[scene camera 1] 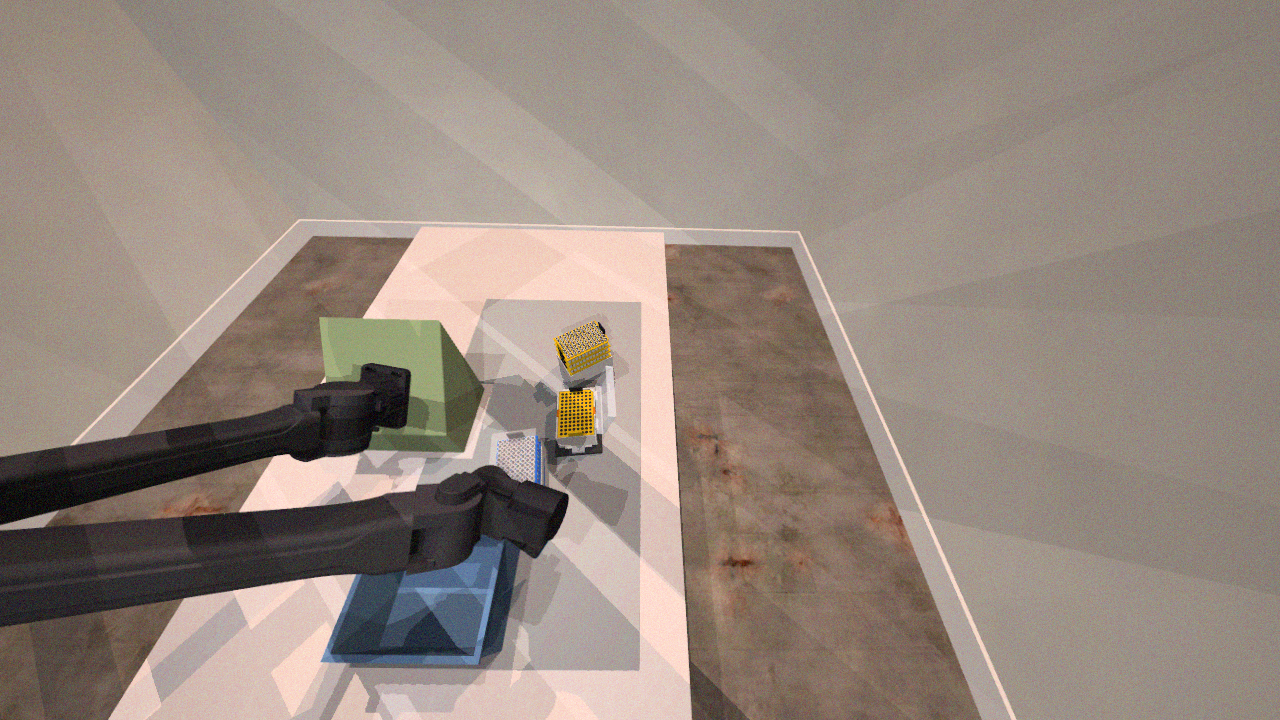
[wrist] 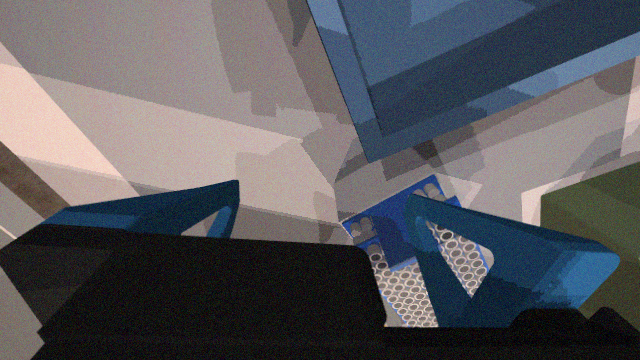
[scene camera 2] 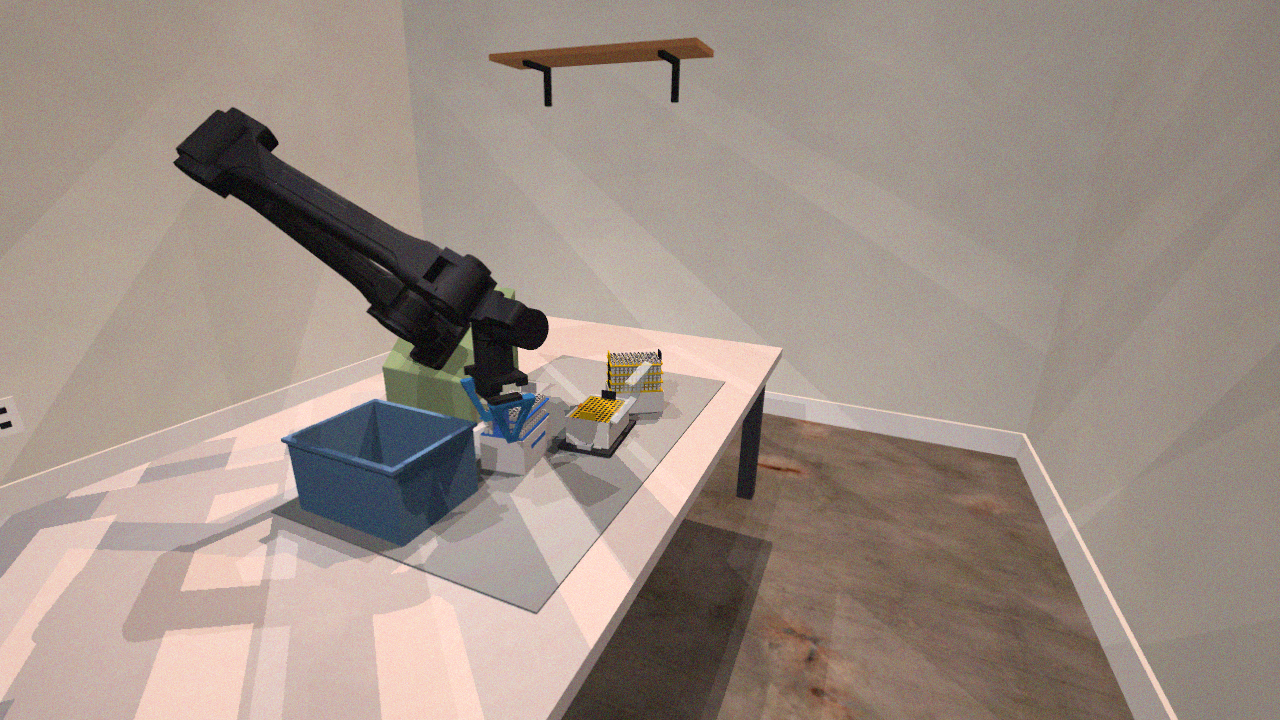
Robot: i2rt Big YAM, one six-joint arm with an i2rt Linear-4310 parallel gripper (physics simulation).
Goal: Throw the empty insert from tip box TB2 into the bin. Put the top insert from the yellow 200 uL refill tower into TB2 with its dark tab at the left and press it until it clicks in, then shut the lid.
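The box that I take for TB2 (scene camera 1: pixel 586 442) (scene camera 2: pixel 588 437) holds a yellow insert (scene camera 1: pixel 576 413) (scene camera 2: pixel 597 409) with empty holes. Its pale lid (scene camera 1: pixel 610 391) stands open on the right in scene camera 1. The yellow refill tower (scene camera 1: pixel 582 349) (scene camera 2: pixel 635 374) stands beyond it, turned at an angle, with a dark tab (scene camera 1: pixel 601 327) (scene camera 2: pixel 659 353) on its top insert. The blue open-topped bin (scene camera 1: pixel 402 662) (scene camera 2: pixel 344 492) (wrist: pixel 350 85) stands upright. My gripper (scene camera 2: pixel 498 428) (wrist: pixel 325 197) is open and empty, beside and over the blue tower; its fingers are hidden in scene camera 1.
A blue-and-white refill tower (scene camera 1: pixel 519 456) (scene camera 2: pixel 514 454) (wrist: pixel 407 295) stands between the bin and TB2, partly behind my right finger in the wrist view. A green block-like object (scene camera 1: pixel 452 385) (scene camera 2: pixel 429 380) stands at the left. A grey mat (scene camera 1: pixel 608 626) (scene camera 2: pixel 537 573) lies under the boxes.
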